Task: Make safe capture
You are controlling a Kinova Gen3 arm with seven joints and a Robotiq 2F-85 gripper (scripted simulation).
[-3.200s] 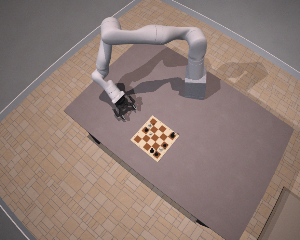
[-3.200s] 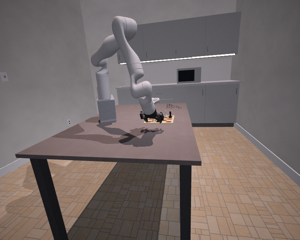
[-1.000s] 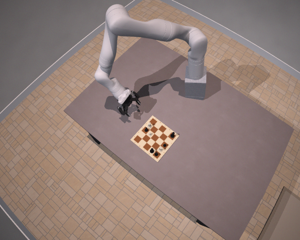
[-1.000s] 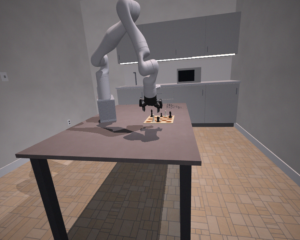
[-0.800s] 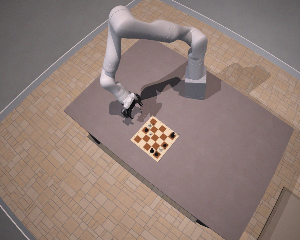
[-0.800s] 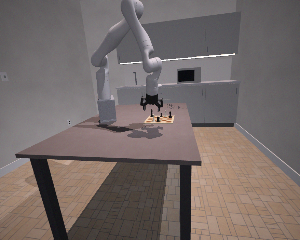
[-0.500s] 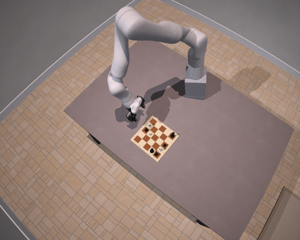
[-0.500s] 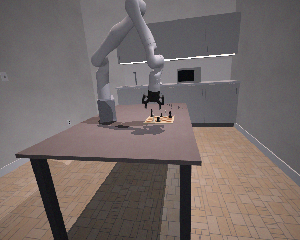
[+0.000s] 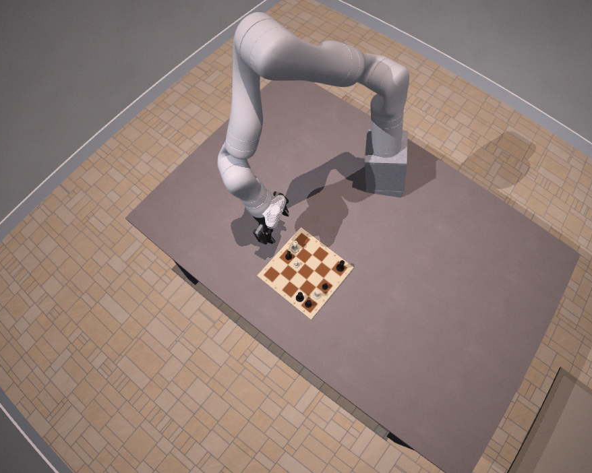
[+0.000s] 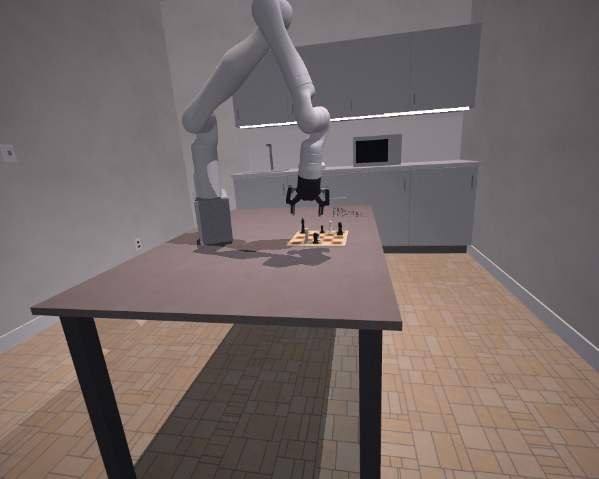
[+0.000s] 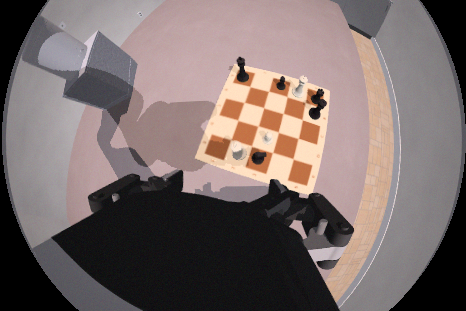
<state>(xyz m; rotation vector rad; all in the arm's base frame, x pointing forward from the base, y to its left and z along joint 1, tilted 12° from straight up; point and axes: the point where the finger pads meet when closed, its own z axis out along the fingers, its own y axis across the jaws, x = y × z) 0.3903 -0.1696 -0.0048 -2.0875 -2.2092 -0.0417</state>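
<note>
Right now my hand is 4 cm short of the chessboard, 12 cm to the right of it and 13 cm above it. Also, from my hand: black pawn: 6 cm ahead, 20 cm to the left, 11 cm below.
</note>
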